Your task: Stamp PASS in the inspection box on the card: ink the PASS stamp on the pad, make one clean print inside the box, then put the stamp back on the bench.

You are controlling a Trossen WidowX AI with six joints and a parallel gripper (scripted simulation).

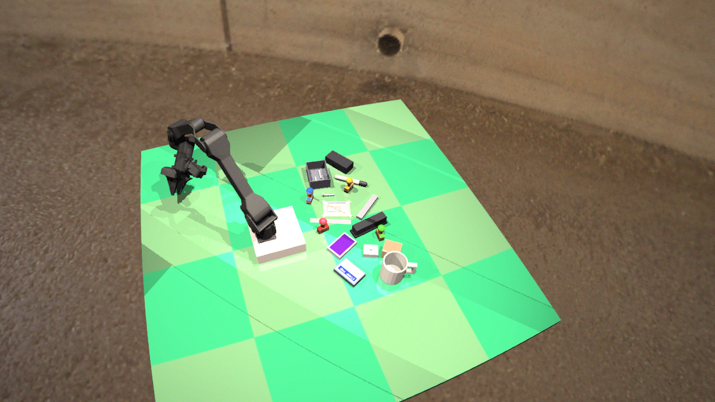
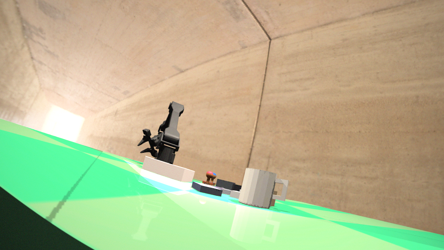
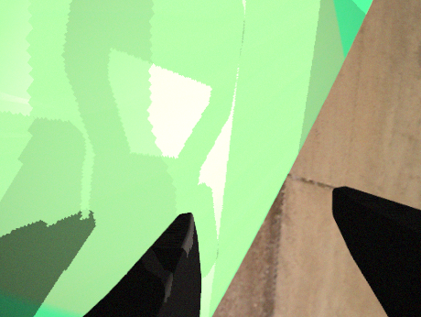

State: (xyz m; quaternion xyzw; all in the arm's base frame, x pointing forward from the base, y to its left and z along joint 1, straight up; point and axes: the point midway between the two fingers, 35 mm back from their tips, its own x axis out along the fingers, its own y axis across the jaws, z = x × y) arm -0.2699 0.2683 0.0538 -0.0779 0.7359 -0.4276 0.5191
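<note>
My gripper tip is now 670 mm short of the green stamp, 350 mm to the left of it and 60 mm above it. Also, from my gripper tip: grey tray 550 mm ahead, 70 mm below, 10 mm to the right; then red-knobbed stamp 490 mm ahead, 260 mm to the right, 60 mm below; then blue-knobbed stamp 490 mm ahead, 120 mm to the right, 60 mm below.
</note>
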